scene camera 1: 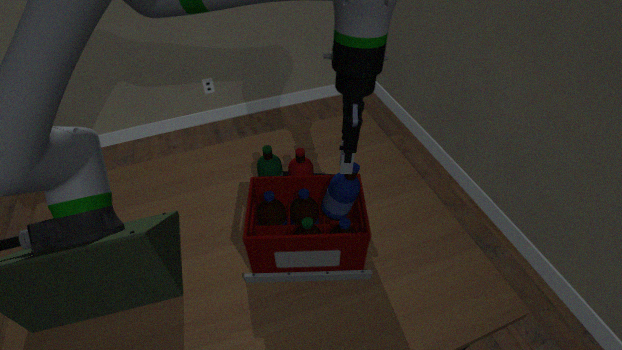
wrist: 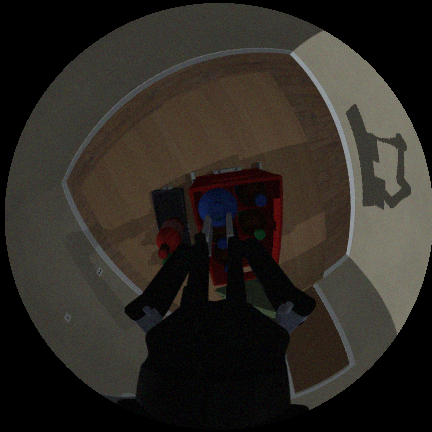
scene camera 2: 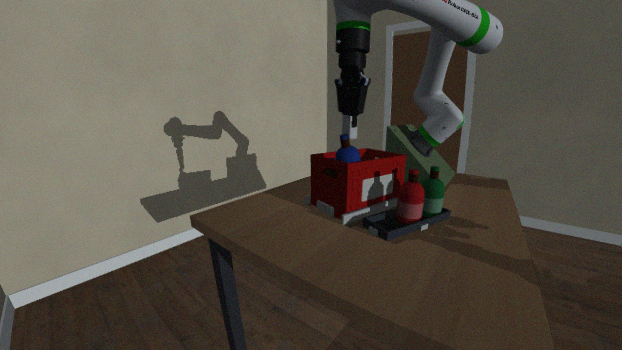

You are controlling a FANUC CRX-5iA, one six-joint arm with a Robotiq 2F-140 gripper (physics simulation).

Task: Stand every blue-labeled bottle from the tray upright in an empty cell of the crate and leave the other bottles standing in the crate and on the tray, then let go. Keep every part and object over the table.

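Seen in the pictures: gripper, between the fingertips: (scene camera 1: pixel 345 168) (wrist: pixel 218 221) (scene camera 2: pixel 349 137); arm's base, origin of its link: (scene camera 1: pixel 90 237) (scene camera 2: pixel 418 145).
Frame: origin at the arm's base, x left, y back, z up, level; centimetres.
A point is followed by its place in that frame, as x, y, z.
Observation:
A blue bottle (scene camera 1: pixel 342 190) @[-16.4, -55.6, 3.6] (scene camera 2: pixel 348 154) @[-12.7, -60.8, 3.0] (wrist: pixel 218 200) @[-15.4, -59.6, 4.5] with a pale label leans, its lower part inside a corner cell of the red crate (scene camera 1: pixel 260 257) @[-17.7, -33.7, -6.8] (scene camera 2: pixel 327 190) @[-19.7, -59.8, -9.2] (wrist: pixel 278 215) @[-23.8, -47.9, 0.4]; its base is hidden. My gripper (scene camera 1: pixel 347 165) @[-13.9, -57.7, 7.4] (scene camera 2: pixel 349 133) @[-13.9, -57.7, 7.4] (wrist: pixel 218 221) @[-13.9, -57.7, 7.4] is shut on its top end, above the crate. Brown bottles (scene camera 1: pixel 270 211) @[-8.3, -40.3, -4.1] (scene camera 1: pixel 304 209) @[-11.6, -48.0, -4.2] with blue caps stand in the crate, along with a green cap (scene camera 1: pixel 307 223) @[-18.5, -45.5, -0.2] and another blue cap (scene camera 1: pixel 345 223) @[-22.4, -53.1, -0.3]; their labels are mostly hidden. A red bottle (scene camera 1: pixel 300 166) @[3.0, -54.0, -4.5] (scene camera 2: pixel 411 200) @[5.6, -58.6, -8.4] and a green bottle (scene camera 1: pixel 269 164) @[8.0, -46.7, -4.7] (scene camera 2: pixel 434 195) @[11.3, -50.8, -8.4] stand on the dark tray (scene camera 2: pixel 407 231) @[6.1, -62.9, -15.7] (wrist: pixel 169 200) @[-0.1, -62.8, -16.0].
The tray lies close along one long side of the crate. Pale rails (scene camera 1: pixel 307 276) @[-23.4, -42.8, -14.1] (scene camera 2: pixel 355 215) @[-9.3, -61.7, -14.7] edge the crate's foot. The green robot base block (scene camera 1: pixel 100 275) @[-11.1, -1.5, -0.2] (scene camera 2: pixel 417 155) @[1.2, -12.2, -3.1] stands on the wooden table (scene camera 1: pixel 210 300) @[-17.3, -19.6, -16.6] (scene camera 2: pixel 425 275) @[12.7, -79.2, -16.6], to the crate's left in scene camera 1.

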